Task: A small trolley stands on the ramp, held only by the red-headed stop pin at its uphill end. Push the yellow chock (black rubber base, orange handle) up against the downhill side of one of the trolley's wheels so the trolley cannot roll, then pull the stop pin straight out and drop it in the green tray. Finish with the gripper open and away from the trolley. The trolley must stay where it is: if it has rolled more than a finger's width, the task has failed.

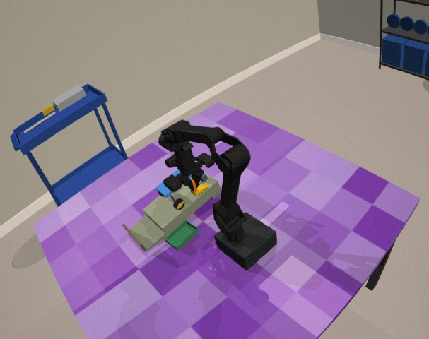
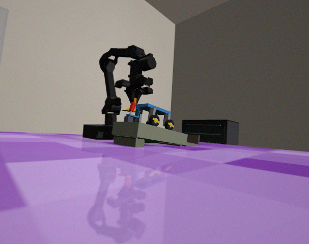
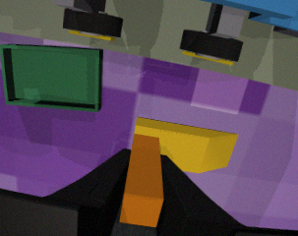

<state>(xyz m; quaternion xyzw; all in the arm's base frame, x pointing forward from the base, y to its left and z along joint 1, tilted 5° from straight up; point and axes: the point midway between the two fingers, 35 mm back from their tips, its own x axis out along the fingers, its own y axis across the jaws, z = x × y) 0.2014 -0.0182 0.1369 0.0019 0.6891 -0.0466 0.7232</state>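
Right now the red-headed stop pin is 10 cm to the right of my gripper tip, 9 cm ahead of it and 4 cm below it. Also, from my gripper tip: yellow chock: 2 cm to the right, 1 cm below; green tray: 18 cm below, 12 cm to the left; blue trolley: 12 cm ahead, 6 cm below.
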